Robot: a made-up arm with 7 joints.
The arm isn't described. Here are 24 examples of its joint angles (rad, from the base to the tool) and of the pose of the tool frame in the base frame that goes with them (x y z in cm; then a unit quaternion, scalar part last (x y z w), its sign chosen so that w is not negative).
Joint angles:
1: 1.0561 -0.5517 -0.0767 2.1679 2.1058 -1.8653 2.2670
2: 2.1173 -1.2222 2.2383 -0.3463 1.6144 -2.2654 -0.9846
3: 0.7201 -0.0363 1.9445 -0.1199 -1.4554 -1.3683 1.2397
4: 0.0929 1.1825 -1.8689 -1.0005 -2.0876 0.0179 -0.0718
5: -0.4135 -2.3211 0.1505 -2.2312 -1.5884 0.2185 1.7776
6: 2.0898 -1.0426 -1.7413 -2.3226 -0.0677 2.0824 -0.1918
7: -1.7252 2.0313 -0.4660 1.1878 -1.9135 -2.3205 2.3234
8: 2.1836 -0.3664 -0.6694 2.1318 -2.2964 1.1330 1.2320
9: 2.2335 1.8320 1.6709 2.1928 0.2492 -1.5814 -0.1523
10: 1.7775 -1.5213 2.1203 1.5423 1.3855 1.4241 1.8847
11: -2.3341 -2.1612 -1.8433 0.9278 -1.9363 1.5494 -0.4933
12: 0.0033 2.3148 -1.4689 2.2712 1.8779 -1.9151 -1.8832
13: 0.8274 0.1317 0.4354 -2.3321 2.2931 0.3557 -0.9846
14: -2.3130 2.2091 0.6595 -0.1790 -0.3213 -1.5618 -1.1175
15: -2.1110 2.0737 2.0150 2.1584 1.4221 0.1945 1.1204
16: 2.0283 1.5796 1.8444 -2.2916 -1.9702 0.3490 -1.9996
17: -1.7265 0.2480 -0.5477 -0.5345 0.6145 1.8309 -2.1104
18: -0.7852 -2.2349 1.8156 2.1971 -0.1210 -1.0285 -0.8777
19: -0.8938 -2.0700 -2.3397 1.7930 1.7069 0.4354 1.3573
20: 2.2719 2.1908 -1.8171 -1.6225 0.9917 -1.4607 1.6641
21: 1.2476 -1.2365 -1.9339 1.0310 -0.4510 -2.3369 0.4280
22: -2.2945 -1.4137 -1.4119 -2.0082 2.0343 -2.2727 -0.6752
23: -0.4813 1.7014 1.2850 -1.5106 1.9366 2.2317 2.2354
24: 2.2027 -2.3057 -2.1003 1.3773 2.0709 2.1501 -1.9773
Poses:
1: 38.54 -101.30 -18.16 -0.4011 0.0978 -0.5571 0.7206
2: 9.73 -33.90 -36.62 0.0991 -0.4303 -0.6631 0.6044
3: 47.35 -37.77 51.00 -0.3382 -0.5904 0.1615 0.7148
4: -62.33 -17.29 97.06 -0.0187 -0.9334 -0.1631 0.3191
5: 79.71 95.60 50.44 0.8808 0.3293 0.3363 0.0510
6: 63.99 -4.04 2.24 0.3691 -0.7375 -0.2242 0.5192
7: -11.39 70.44 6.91 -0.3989 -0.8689 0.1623 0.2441
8: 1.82 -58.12 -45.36 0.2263 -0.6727 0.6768 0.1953
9: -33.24 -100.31 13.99 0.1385 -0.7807 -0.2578 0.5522
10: 89.60 -41.09 -10.50 -0.7721 0.3844 -0.4960 0.1007
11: 23.22 54.13 -49.96 0.3516 0.0340 0.1984 0.9142
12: -66.88 22.43 38.68 0.1678 -0.7071 -0.6697 0.1528
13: 3.08 8.26 -13.17 -0.1093 -0.3886 0.7277 0.5545
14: -8.40 39.67 -0.56 -0.6279 -0.3667 -0.0748 0.6824
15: -81.11 32.29 -60.47 -0.2092 -0.7596 0.6057 0.1113
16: -99.66 -8.53 21.83 0.5382 0.1406 0.8304 0.0330
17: 61.37 54.09 48.77 -0.0128 -0.6511 0.4270 0.6274
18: 88.33 27.33 66.35 -0.5737 -0.1928 -0.1684 0.7781
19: 91.58 66.99 -11.20 -0.9543 -0.2456 -0.1072 0.1326
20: 25.37 -43.91 16.09 0.5366 -0.4264 -0.1284 0.7168
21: 16.97 -5.34 34.79 -0.7741 -0.0476 -0.6287 0.0568
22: 39.51 32.99 9.82 -0.7141 -0.2495 -0.2250 0.6141
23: -8.06 34.82 22.96 0.3008 0.5134 0.7075 0.3813
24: 62.97 -76.43 26.96 -0.6152 0.1978 0.5170 0.5614
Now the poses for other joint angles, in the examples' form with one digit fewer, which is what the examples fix.
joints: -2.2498 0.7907 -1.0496 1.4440 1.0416 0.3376 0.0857
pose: -16.4 66.6 70.6 -0.175 -0.815 -0.352 0.426
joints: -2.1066 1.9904 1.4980 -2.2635 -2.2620 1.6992 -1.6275
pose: -29.3 -33.6 -50.6 -0.509 0.174 0.069 0.840
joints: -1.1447 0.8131 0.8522 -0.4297 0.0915 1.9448 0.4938
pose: -14.6 39.1 74.1 -0.016 -0.734 -0.670 0.112
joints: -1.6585 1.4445 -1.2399 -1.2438 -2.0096 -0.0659 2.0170
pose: -86.3 46.6 -23.7 0.124 0.971 0.033 0.203
